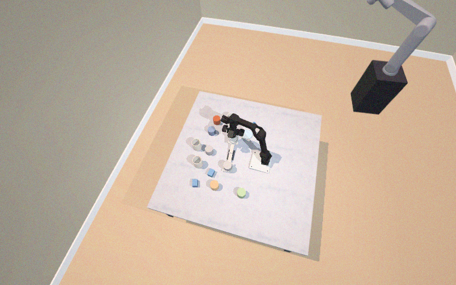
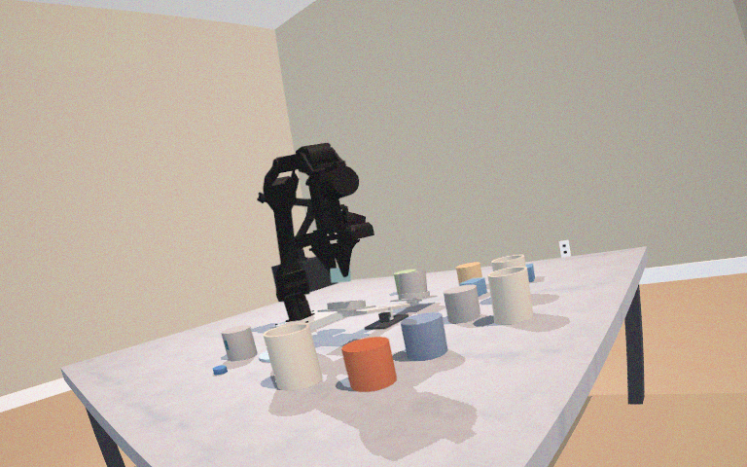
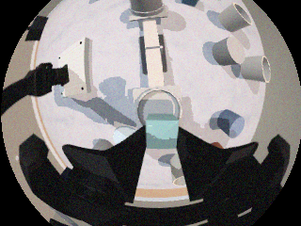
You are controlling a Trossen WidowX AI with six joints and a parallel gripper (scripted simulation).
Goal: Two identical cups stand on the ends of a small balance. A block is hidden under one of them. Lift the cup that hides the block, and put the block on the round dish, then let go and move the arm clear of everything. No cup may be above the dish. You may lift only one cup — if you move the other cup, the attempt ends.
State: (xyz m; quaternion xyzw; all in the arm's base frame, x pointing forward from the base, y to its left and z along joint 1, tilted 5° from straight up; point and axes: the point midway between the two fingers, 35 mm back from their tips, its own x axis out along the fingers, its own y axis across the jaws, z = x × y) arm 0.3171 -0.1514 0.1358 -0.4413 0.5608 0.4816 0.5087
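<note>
My gripper tip is now 110 mm past the pale blue round dish, 110 mm to the left of it and 140 mm above it. Round my gripper tip: small balance: 10 mm ahead, 120 mm to the left, 100 mm below; teal block: right at my gripper tip; blue cylinder: 230 mm ahead, 70 mm to the right, 100 mm below.
</note>
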